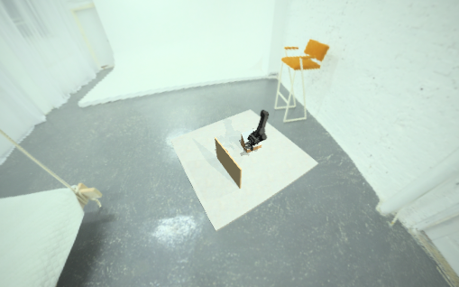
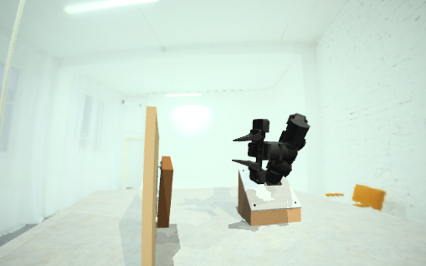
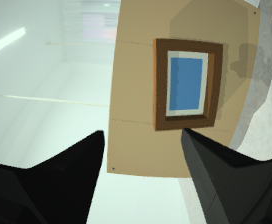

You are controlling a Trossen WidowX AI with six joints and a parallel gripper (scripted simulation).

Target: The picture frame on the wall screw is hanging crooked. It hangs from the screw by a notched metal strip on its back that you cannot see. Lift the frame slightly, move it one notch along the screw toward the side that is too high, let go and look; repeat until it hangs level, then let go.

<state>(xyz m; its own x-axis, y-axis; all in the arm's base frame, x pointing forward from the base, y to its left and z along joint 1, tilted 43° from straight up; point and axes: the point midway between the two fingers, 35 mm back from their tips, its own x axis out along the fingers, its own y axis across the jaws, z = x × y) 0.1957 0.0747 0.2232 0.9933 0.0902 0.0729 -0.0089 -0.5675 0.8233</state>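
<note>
My gripper tip is 19 cm short of the picture frame, 9 cm above it and 2 cm to the right of it. From my gripper tip the other things lie so: wall board 20 cm ahead, 11 cm below, 3 cm to the left.
</note>
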